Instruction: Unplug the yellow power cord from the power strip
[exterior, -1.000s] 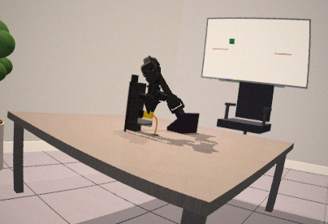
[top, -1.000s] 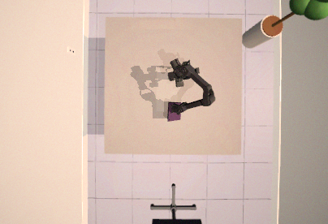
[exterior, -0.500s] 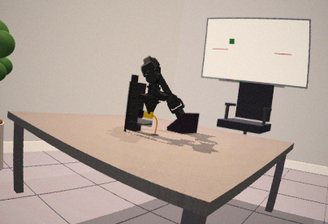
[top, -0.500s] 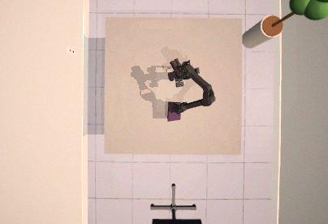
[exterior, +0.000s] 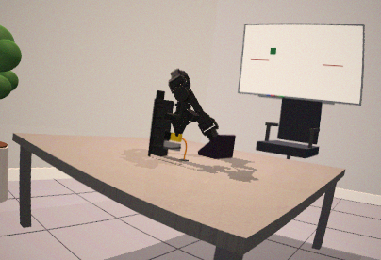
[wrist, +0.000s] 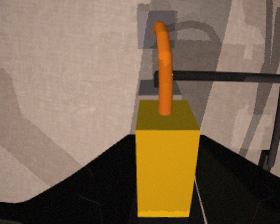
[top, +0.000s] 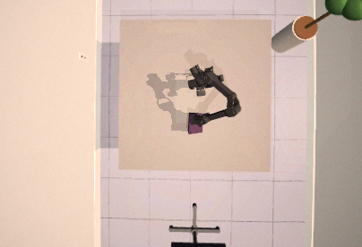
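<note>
Now: the yellow plug 3 cm to the right of my gripper tip.
</note>
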